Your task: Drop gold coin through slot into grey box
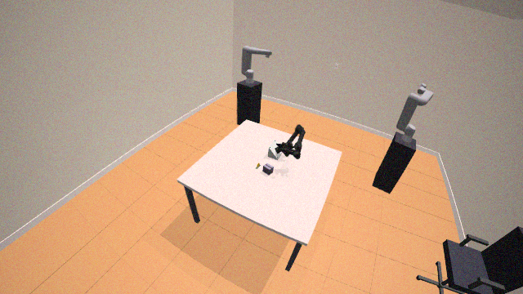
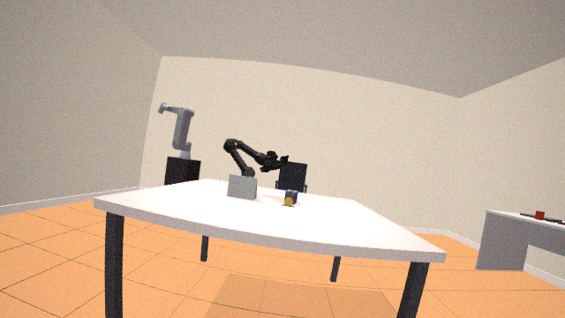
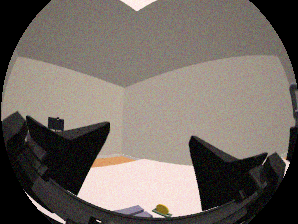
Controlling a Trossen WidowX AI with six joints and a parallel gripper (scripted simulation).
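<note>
Right now my gripper tip is 9 cm short of the thin gold coin, 14 cm to the left of it and 25 cm above it.
</note>
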